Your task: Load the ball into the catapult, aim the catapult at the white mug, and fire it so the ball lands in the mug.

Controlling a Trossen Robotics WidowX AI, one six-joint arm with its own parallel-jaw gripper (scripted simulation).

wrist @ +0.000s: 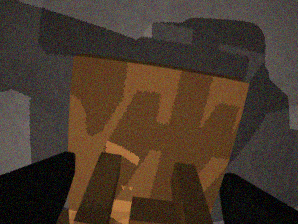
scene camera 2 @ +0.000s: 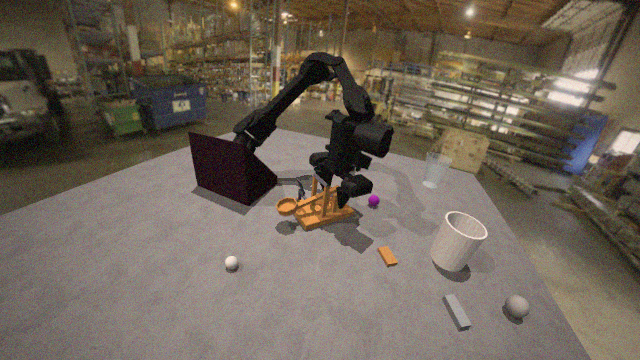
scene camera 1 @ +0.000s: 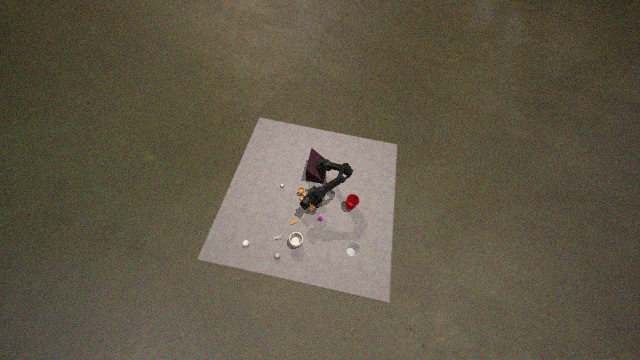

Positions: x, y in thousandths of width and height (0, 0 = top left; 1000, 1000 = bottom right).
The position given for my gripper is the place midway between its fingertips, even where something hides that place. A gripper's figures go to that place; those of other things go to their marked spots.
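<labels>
Clear glass (scene camera 2: 682, 460), 0.79 m from the lens. My gripper (scene camera 2: 521, 560), 0.53 m from the lens. Catapult (scene camera 2: 487, 590), 0.51 m from the lens. White mug (scene camera 2: 720, 654), 0.45 m from the lens. Catapult and white mug, marked spots 0.33 m apart.
</labels>
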